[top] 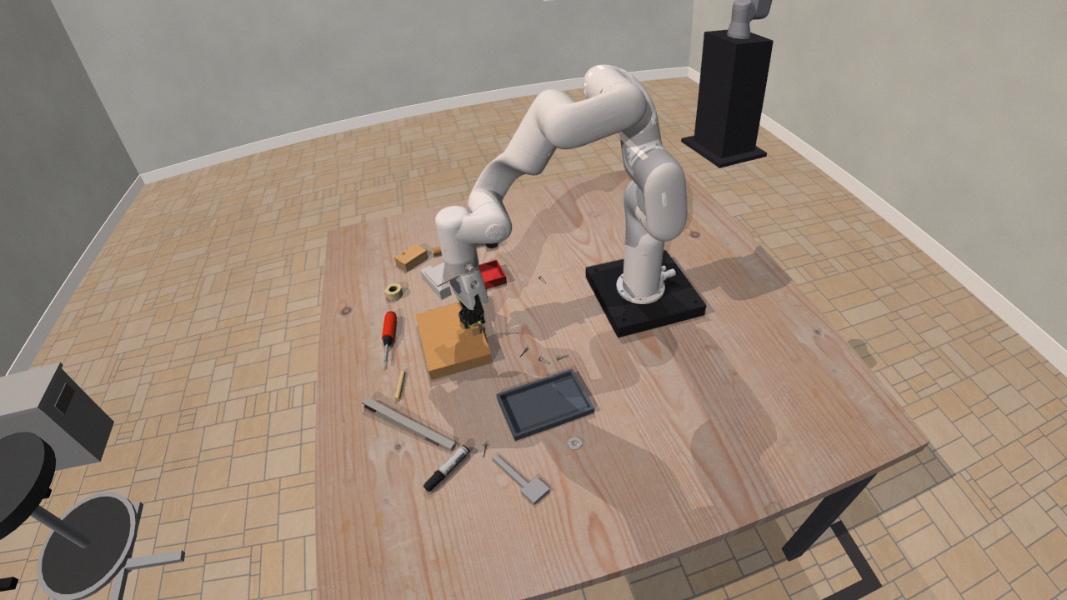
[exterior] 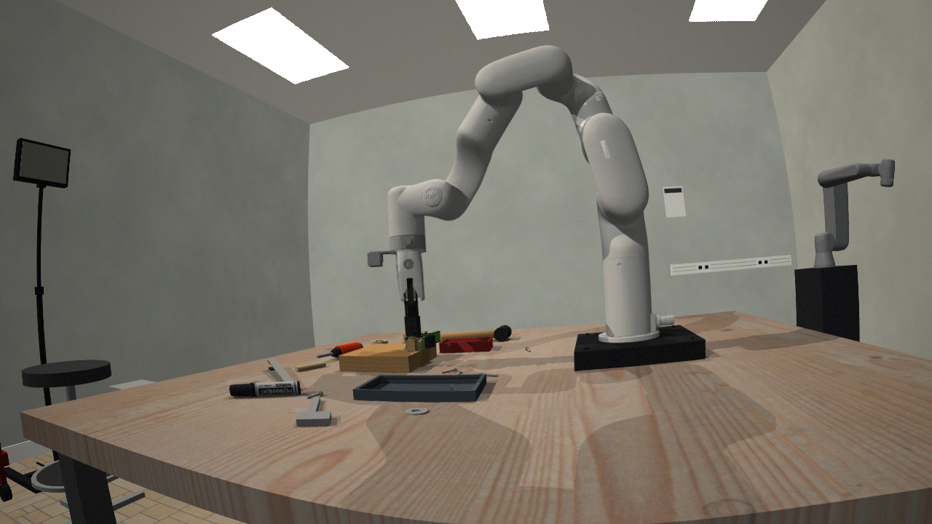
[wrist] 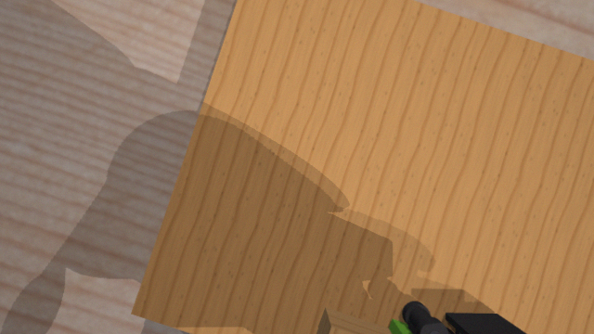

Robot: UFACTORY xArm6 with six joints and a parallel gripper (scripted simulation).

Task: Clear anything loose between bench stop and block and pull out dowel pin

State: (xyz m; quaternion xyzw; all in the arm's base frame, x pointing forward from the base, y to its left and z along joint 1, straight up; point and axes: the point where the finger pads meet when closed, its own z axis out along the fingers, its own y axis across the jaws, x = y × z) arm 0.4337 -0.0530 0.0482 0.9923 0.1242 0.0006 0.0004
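The dowel pin lies 2 cm below my hand. The rest, counted from my hand: small wooden block: 4 cm below; then red tray: 8 cm behind, 20 cm to the right, 7 cm below; then orange bench board: 5 cm ahead, 1 cm to the right, 6 cm below.
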